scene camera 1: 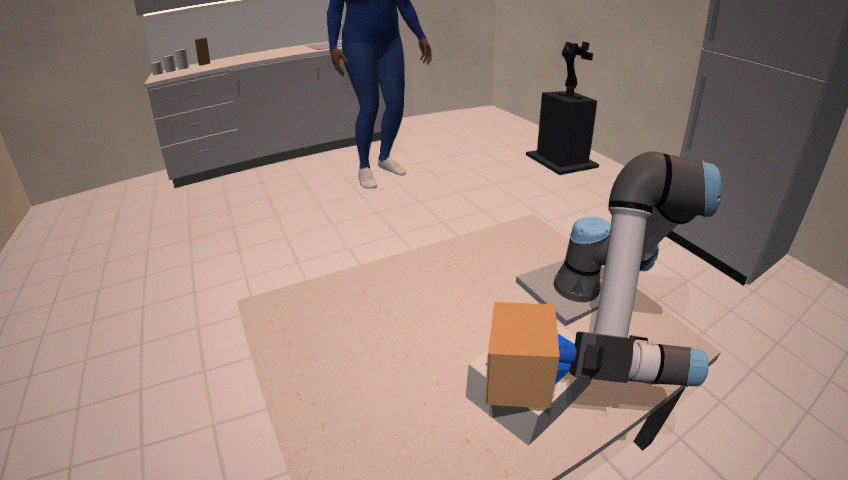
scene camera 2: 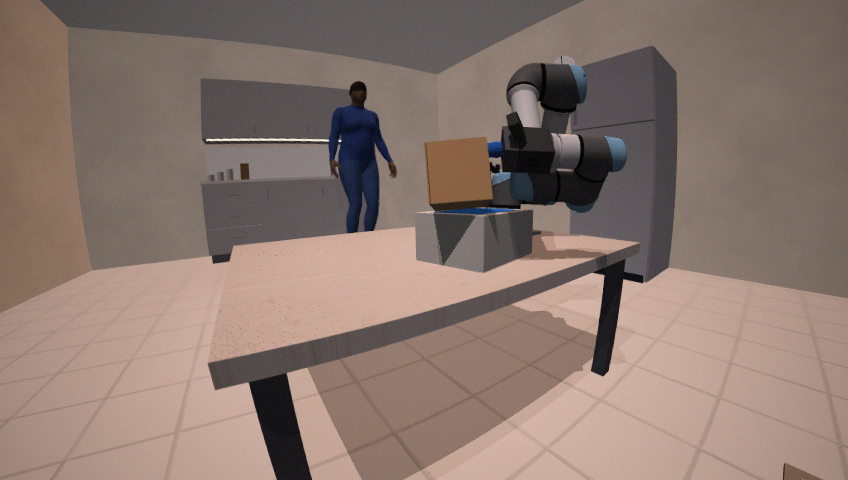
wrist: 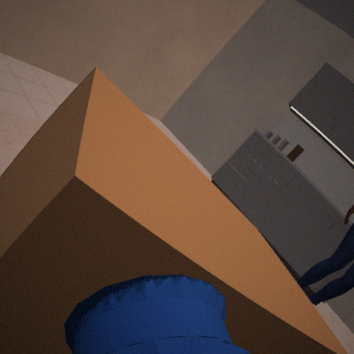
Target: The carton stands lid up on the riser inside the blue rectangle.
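Seen in the pictures: hand, tool point: [scene camera 1: 551, 350] [scene camera 2: 480, 148] [wrist: 163, 277]; arm's base, link origin: [scene camera 1: 576, 287].
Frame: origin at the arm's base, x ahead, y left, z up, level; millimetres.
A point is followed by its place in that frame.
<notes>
The orange-brown carton [scene camera 1: 522, 353] {x 485, y 339, z 261 mm} [scene camera 2: 459, 172] {x 487, y 358, z 192 mm} [wrist: 155, 180] {x 442, y 350, z 261 mm} hangs on my suction cup [scene camera 1: 564, 352] [scene camera 2: 494, 149] [wrist: 150, 315], which is pressed against its side facing the arm. The carton is nearly upright, with a slight tilt in scene camera 2. It is low over the grey riser [scene camera 1: 477, 387] {x 498, y 230, z 49 mm} [scene camera 2: 464, 245] {x 464, y 342, z 37 mm}; I cannot tell if its lower edge touches. The blue rectangle [scene camera 1: 561, 374] {x 341, y 323, z 104 mm} [scene camera 2: 489, 211] {x 354, y 300, z 104 mm} on the riser's top is partly covered from view by the carton. I cannot make out which face is the lid.
The riser stands on the table [scene camera 1: 357, 356] {x 699, y -36, z -16 mm} [scene camera 2: 309, 279] {x 778, y 231, z -16 mm} near its right edge. The arm's base plate [scene camera 1: 538, 282] {x 101, y -73, z 4 mm} is behind it. A person in blue [scene camera 1: 377, 77] [scene camera 2: 360, 154] stands beyond the table by the counter [scene camera 1: 208, 118]. A fridge [scene camera 1: 749, 136] [scene camera 2: 624, 166] stands at the right.
</notes>
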